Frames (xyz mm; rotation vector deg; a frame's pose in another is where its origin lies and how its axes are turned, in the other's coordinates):
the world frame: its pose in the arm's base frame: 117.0 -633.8 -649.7 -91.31 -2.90 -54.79
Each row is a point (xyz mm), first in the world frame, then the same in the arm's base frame.
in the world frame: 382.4 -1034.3 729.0
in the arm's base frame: 221.9 94.5 448.5
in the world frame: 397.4 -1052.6 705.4
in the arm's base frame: 209.5 72.9 470.8
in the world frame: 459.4 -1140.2 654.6
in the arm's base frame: 177.1 26.4 575.1
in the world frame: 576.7 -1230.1 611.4
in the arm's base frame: 184.0 -38.7 714.5
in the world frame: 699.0 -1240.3 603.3
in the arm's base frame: 255.0 -99.3 794.7
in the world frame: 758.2 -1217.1 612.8
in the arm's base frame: 311.3 -125.3 811.6
